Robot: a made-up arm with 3 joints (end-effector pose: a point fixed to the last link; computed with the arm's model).
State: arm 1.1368 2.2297 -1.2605
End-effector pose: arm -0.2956 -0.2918 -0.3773 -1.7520 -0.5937 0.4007
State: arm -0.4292 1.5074 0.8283
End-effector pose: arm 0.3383 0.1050 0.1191 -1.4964 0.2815 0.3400
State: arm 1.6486 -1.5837 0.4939
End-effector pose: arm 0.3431 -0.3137 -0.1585 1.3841 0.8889 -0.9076
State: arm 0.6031 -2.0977 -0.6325
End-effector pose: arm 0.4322 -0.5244 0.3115 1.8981 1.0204 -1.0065
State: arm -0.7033 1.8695 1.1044
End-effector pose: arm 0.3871 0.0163 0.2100 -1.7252 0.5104 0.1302
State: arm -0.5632 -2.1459 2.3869
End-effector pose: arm 0.3585 -0.4308 0.6014 -0.5686 2.5262 -1.5651
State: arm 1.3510 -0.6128 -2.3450
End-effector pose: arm 0.6505 0.2107 -0.2591 -1.3430 1.3136 -2.2245
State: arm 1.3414 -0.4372 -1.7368
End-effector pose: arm 0.5852 0.3225 -0.1647 -0.8976 1.3251 -1.7040
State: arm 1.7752 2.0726 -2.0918
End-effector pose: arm -0.5911 -0.2021 -0.2400 -1.3478 -0.5972 0.1233
